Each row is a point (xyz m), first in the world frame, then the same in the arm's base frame.
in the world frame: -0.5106 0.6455 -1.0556
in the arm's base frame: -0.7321 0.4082 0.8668
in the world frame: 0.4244 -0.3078 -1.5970
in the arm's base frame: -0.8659 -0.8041 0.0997
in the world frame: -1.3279 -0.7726 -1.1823
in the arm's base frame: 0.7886 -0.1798 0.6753
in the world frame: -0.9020 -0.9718 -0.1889
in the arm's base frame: 0.7601 0.3800 -0.2700
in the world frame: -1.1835 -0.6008 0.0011
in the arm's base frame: 0.7487 0.8102 -0.0096
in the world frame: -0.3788 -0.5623 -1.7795
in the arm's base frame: -0.1367 -0.8370 0.5583
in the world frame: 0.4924 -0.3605 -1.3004
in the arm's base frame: -0.8356 -0.6154 -0.1429
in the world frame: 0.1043 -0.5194 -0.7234
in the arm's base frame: -0.3582 -0.1188 -0.3281
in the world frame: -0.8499 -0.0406 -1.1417
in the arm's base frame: -0.0412 0.0868 0.7544
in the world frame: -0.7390 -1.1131 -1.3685
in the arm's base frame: 0.5553 -0.6849 0.2418
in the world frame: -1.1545 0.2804 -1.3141
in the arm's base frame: -0.0576 0.2086 1.2131
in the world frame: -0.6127 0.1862 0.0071
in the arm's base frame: -0.1908 1.0494 0.0628
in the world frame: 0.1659 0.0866 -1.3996
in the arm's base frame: -0.9086 -0.3630 0.3544
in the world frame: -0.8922 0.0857 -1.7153
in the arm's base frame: -0.1813 -0.2928 1.1823
